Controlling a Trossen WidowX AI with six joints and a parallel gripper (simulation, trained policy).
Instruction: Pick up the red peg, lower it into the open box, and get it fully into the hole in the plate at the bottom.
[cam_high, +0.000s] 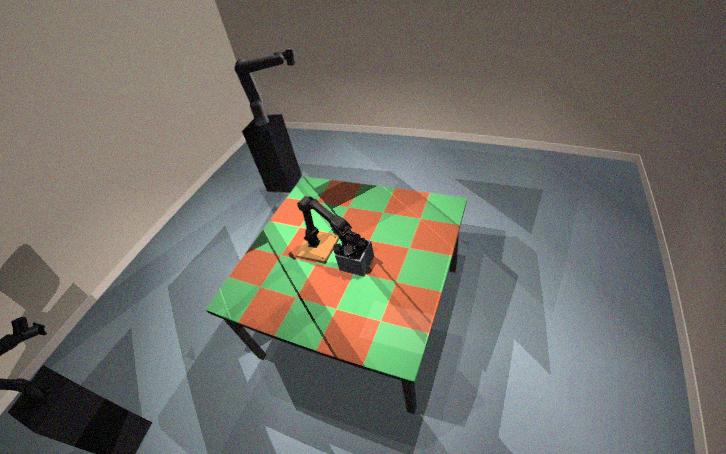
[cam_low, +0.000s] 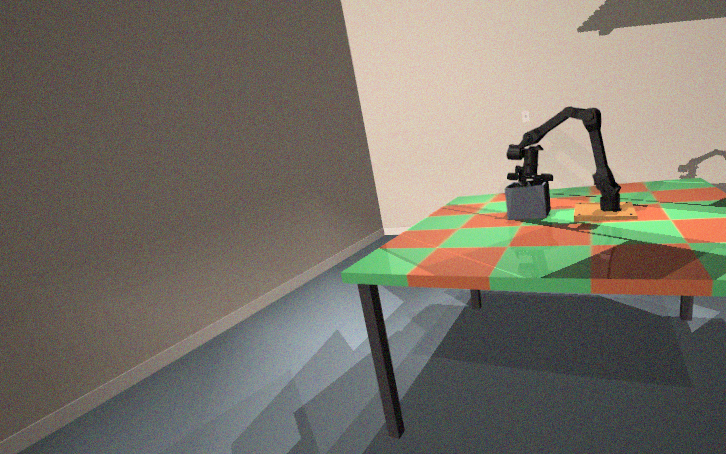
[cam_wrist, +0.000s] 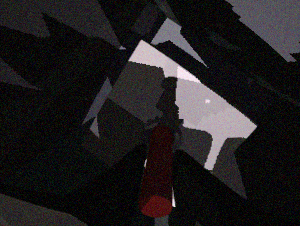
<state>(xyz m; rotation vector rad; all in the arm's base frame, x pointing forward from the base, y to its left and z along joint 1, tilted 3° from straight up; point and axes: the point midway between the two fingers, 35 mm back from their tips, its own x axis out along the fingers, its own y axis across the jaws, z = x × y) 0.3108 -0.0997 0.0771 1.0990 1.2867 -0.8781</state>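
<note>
Now: gripper tip 1 cm above the red peg. Round my gripper tip: light grey plate 3 cm below.
</note>
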